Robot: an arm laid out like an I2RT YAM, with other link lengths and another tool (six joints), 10 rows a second.
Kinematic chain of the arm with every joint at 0, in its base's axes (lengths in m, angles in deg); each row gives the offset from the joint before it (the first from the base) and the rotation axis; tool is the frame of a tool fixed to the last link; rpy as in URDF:
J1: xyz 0 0 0.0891 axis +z
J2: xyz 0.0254 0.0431 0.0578 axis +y
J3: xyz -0.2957 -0.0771 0 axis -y
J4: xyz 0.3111 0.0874 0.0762 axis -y
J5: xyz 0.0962 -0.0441 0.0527 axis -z
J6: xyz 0.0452 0 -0.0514 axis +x
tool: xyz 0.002 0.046 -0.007 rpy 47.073 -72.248 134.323
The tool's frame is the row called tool.
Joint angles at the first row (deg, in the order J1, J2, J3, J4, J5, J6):
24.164 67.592 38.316 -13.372 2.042 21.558
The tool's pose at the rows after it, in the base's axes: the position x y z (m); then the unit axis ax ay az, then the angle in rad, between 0 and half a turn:
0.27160 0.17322 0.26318 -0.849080 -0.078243 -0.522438 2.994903
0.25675 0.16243 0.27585 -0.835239 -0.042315 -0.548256 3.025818
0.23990 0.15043 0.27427 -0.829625 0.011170 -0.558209 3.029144
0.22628 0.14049 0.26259 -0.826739 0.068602 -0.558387 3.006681
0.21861 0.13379 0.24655 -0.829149 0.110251 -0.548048 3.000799
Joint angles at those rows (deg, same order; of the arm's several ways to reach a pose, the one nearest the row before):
24.012 60.552 36.630 -15.297 7.773 22.346
24.077 53.990 34.493 -16.856 11.620 24.870
24.062 47.438 30.610 -18.506 14.341 30.179
24.043 42.023 25.916 -19.123 15.645 36.712
24.038 39.133 22.298 -19.875 16.642 41.729

